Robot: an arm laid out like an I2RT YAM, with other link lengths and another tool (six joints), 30 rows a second.
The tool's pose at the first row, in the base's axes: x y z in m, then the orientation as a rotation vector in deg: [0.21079, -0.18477, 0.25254, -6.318, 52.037, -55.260]
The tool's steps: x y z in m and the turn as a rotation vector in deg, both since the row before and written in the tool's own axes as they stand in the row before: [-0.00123, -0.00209, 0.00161, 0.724, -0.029, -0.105]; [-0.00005, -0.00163, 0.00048, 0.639, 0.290, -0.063]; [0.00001, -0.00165, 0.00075, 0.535, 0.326, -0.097]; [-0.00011, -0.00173, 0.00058, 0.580, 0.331, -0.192]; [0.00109, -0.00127, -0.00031, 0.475, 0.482, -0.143]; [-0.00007, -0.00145, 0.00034, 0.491, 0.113, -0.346]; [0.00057, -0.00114, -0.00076, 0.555, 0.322, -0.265]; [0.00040, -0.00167, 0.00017, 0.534, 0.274, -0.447]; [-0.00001, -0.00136, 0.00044, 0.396, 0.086, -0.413]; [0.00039, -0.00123, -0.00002, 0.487, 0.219, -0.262]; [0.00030, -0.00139, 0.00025, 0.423, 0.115, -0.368]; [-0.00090, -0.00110, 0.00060, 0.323, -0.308, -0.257]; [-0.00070, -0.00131, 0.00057, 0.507, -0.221, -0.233]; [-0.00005, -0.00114, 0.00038, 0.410, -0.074, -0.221]
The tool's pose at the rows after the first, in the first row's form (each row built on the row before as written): [0.21025, -0.18557, 0.25529, -5.765, 51.656, -55.675]; [0.20948, -0.18664, 0.25637, -5.112, 51.608, -56.052]; [0.20888, -0.18785, 0.25758, -4.545, 51.644, -56.418]; [0.20807, -0.18896, 0.25878, -3.980, 51.664, -56.892]; [0.20723, -0.19040, 0.25845, -3.407, 51.872, -57.290]; [0.20643, -0.19129, 0.25934, -3.095, 51.744, -57.843]; [0.20523, -0.19209, 0.25898, -2.587, 51.768, -58.371]; [0.20423, -0.19338, 0.25955, -2.203, 51.768, -59.053]; [0.20354, -0.19428, 0.26042, -2.015, 51.665, -59.623]; [0.20271, -0.19523, 0.26068, -1.613, 51.625, -60.106]; [0.20191, -0.19629, 0.26124, -1.366, 51.531, -60.649]; [0.20132, -0.19642, 0.26266, -1.375, 51.099, -61.003]; [0.20058, -0.19679, 0.26402, -1.174, 50.644, -61.424]; [0.19996, -0.19748, 0.26478, -0.970, 50.372, -61.803]
